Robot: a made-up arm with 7 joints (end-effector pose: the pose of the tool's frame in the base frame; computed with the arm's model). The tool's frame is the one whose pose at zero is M. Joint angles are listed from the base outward.
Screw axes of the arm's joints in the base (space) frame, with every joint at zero. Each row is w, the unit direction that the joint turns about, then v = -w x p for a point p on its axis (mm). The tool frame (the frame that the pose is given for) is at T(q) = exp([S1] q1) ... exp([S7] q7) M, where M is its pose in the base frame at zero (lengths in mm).
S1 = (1, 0, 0, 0, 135.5, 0)
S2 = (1, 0, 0, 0, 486.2, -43.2)
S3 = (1, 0, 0, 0, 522.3, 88.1)
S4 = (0, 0, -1, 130.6, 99.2, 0)
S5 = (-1, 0, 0, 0, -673.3, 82.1)
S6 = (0, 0, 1, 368.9, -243, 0)
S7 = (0, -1, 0, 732, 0, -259.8)
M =
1 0 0 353.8
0 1 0 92.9
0 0 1 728.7
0 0 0 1
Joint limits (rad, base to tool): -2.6..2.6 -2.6..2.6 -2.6..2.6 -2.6..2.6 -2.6..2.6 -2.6..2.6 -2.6..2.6
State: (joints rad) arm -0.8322 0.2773 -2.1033 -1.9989 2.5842 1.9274 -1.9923
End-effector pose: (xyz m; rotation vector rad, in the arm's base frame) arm 0.0254 -0.1450 0.2805 0.3283 1.4904 0.1240
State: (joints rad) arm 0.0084 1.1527 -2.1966 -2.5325 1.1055 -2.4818 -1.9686
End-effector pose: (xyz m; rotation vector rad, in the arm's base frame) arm -0.1359 -0.5246 0.5526 -0.3806 1.4171 0.1117
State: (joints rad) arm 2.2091 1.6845 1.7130 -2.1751 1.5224 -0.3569 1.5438
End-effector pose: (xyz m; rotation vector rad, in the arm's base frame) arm -0.2410 -0.2517 0.2538 -0.8605 1.6871 -2.3819
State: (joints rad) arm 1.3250 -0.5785 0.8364 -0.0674 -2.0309 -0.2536 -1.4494
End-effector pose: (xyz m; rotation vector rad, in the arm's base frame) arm 0.1816 -0.6315 0.3996 -1.8442 0.1449 -1.8581
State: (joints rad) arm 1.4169 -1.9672 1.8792 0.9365 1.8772 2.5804 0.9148
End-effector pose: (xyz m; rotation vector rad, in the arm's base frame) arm 0.3686 -0.0514 0.1090 1.7933 0.5713 1.5022
